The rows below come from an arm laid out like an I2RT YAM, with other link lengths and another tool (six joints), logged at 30 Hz.
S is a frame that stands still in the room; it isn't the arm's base.
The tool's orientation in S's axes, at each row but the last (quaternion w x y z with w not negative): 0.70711 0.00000 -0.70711 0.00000; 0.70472 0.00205 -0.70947 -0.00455; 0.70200 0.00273 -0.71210 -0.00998; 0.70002 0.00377 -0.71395 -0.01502; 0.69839 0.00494 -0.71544 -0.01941; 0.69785 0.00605 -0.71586 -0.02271; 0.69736 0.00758 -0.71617 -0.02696; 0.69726 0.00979 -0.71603 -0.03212; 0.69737 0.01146 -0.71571 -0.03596; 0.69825 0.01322 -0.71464 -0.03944; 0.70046 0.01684 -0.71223 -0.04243
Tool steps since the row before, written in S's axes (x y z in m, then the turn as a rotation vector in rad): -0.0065 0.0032 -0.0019 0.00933 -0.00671 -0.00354; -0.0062 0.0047 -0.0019 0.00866 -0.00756 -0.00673; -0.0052 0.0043 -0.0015 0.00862 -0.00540 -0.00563; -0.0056 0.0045 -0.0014 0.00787 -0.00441 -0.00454; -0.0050 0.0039 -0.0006 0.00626 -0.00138 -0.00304; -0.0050 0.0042 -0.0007 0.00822 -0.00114 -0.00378; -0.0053 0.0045 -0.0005 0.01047 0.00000 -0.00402; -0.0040 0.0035 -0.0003 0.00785 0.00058 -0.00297; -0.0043 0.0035 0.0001 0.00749 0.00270 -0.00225; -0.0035 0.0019 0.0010 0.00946 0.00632 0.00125; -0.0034 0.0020 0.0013 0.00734 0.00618 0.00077
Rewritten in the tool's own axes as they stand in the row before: -0.0019 0.0032 0.0065 -0.00354 -0.00671 -0.00933; -0.0019 0.0047 0.0062 -0.00672 -0.00759 -0.00864; -0.0015 0.0042 0.0053 -0.00566 -0.00541 -0.00859; -0.0014 0.0044 0.0057 -0.00458 -0.00441 -0.00785; -0.0006 0.0038 0.0051 -0.00314 -0.00136 -0.00621; -0.0007 0.0041 0.0051 -0.00394 -0.00110 -0.00815; -0.0006 0.0043 0.0054 -0.00430 0.00008 -0.01036; -0.0004 0.0034 0.0041 -0.00321 0.00064 -0.00775; 0.0000 0.0034 0.0044 -0.00263 0.00279 -0.00733; 0.0009 0.0018 0.0035 0.00055 0.00673 -0.00924; 0.0012 0.0020 0.0035 0.00012 0.00648 -0.00712
